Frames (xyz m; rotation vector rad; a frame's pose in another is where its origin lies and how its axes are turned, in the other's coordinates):
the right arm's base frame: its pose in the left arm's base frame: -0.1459 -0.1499 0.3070 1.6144 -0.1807 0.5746
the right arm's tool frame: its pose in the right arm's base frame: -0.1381 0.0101 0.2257 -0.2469 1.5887 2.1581
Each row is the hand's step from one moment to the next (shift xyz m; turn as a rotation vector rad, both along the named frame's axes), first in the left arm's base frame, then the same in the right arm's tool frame.
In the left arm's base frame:
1: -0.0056 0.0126 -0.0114 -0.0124 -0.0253 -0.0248
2: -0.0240 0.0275 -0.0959 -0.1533 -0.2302 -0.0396
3: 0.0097 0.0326 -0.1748 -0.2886 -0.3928 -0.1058
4: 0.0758 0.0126 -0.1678 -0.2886 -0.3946 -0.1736
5: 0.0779 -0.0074 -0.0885 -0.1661 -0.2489 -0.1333
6: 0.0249 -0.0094 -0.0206 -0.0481 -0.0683 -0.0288
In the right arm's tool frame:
1: 0.0095 -0.0059 -0.0140 0.0126 0.0344 -0.0084
2: 0.0451 0.0191 -0.0901 0.1197 0.2332 0.0967
3: 0.0276 0.0472 -0.1695 0.2374 0.4165 0.1377
4: -0.0410 0.0579 -0.1704 0.2495 0.4480 0.0789
5: -0.0606 0.0407 -0.0928 0.1462 0.2921 0.0251
6: -0.0219 0.0159 -0.0200 0.0412 0.0769 0.0143

